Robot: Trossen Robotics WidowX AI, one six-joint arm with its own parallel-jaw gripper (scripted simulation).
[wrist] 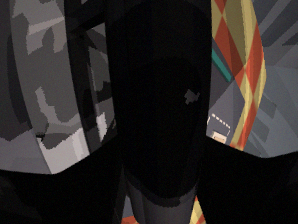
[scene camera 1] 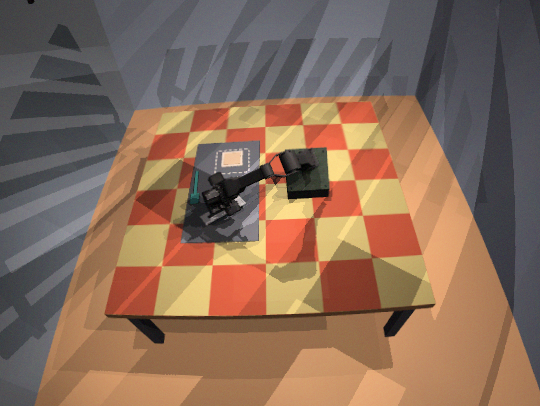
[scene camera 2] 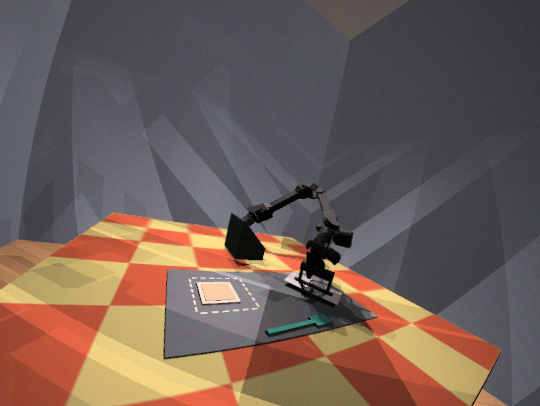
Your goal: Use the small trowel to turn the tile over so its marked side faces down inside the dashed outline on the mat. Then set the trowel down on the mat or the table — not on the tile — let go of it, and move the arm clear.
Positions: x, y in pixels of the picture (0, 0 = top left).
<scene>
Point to a trowel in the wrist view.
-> At 85, 78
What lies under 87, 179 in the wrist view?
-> The gripper.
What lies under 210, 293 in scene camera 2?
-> A tile.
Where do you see a grey mat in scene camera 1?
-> At 243, 226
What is the gripper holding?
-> A trowel.
</scene>
